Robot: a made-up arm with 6 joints.
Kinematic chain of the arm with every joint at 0, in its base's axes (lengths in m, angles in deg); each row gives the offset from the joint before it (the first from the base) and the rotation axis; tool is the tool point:
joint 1: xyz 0 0 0.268 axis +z
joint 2: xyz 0 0 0 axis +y
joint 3: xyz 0 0 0.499 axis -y
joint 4: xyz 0 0 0 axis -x
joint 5: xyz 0.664 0 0 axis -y
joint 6: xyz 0 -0.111 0 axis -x
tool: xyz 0 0 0
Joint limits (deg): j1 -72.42..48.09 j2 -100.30..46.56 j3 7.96..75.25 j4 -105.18..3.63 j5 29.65..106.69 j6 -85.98..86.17
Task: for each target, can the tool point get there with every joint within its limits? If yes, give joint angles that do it. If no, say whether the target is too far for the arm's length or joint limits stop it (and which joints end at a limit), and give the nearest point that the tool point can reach.
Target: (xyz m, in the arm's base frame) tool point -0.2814 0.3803 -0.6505
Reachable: no: joint limits stop it (at a limit: joint 2, joint 3, joint 4) | nearest point -0.6893 0.9315 0.2233 | short by 1.111 m
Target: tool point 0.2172 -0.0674 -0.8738
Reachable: no: joint limits stop it (at a limit: joint 2, joint 3) | nearest point 0.7755 -0.2407 0.1101 | short by 1.144 m
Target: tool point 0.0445 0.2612 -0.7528
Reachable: no: joint limits stop it (at a limit: joint 1, joint 2, joint 3) | nearest point 0.5327 0.6137 0.1108 | short by 1.053 m
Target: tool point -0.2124 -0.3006 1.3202
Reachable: yes | joints 38.75 -38.99 58.31 -23.89 77.59 65.54
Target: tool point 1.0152 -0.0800 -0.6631
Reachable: no: too far | nearest point 0.8095 -0.0638 0.1101 | short by 0.800 m
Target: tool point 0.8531 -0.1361 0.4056
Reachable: yes | joints -9.44 30.94 14.86 -92.94 54.11 54.50
